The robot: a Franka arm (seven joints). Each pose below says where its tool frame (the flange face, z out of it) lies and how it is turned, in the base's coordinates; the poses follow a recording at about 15 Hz.
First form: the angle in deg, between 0 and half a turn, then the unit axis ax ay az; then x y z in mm.
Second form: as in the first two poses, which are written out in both.
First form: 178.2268 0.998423 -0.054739 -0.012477 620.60 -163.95 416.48
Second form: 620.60 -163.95 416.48 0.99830 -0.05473 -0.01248 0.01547
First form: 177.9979 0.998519 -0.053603 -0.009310 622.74 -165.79 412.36
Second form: 622.74 -165.79 412.36 0.99837 -0.05359 -0.00931 0.01747
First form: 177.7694 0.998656 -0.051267 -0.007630 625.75 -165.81 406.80
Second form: 625.75 -165.81 406.80 0.99847 -0.05126 -0.00763 0.01946
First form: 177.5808 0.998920 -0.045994 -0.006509 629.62 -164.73 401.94
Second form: 629.62 -164.73 401.94 0.99870 -0.04598 -0.00651 0.02111
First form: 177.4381 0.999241 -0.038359 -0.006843 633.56 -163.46 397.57
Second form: 633.56 -163.46 397.57 0.99899 -0.03835 -0.00684 0.02235
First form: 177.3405 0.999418 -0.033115 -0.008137 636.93 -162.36 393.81
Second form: 636.93 -162.36 393.81 0.99915 -0.03311 -0.00813 0.02321
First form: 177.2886 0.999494 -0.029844 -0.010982 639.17 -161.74 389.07
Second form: 639.17 -161.74 389.07 0.99921 -0.02984 -0.01098 0.02366
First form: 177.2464 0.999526 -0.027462 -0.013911 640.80 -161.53 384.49
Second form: 640.80 -161.53 384.49 0.99924 -0.02745 -0.01391 0.02403
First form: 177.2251 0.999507 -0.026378 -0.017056 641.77 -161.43 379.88
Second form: 641.77 -161.43 379.88 0.99921 -0.02637 -0.01705 0.02421
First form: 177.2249 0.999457 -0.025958 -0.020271 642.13 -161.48 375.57
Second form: 642.13 -161.48 375.57 0.99916 -0.02595 -0.02027 0.02421
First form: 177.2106 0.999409 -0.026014 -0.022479 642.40 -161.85 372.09
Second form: 642.40 -161.85 372.09 0.99911 -0.02601 -0.02247 0.02434
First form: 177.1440 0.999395 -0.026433 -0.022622 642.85 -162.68 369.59
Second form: 642.85 -162.68 369.59 0.99908 -0.02642 -0.02261 0.02492
